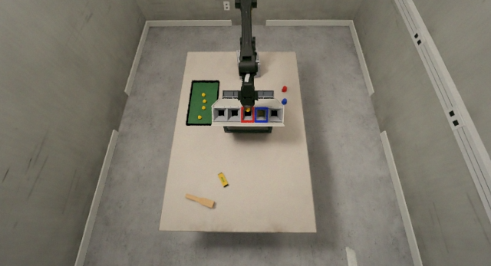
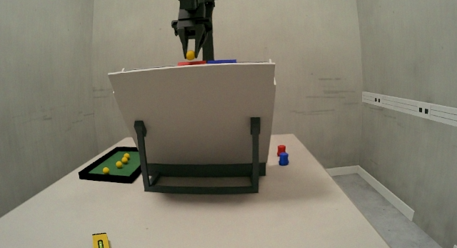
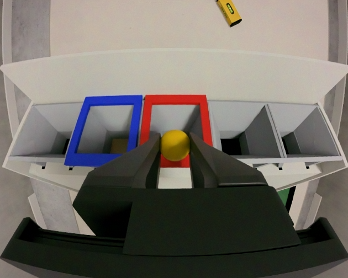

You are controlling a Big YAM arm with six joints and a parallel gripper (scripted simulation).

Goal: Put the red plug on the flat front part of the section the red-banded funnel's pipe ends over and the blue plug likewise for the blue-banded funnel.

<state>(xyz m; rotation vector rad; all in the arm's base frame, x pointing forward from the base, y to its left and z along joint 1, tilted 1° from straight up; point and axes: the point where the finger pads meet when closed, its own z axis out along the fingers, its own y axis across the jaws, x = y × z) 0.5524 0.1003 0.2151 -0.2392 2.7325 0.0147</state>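
Now: hand 1 cm short of the red band and 4 cm above it. From my hand the other things lie so: blue band 7 cm to the left, 4 cm below; then blue plug 30 cm behind, 22 cm to the left, 35 cm below; then cover 14 cm behind, 2 cm to the right, 16 cm below.
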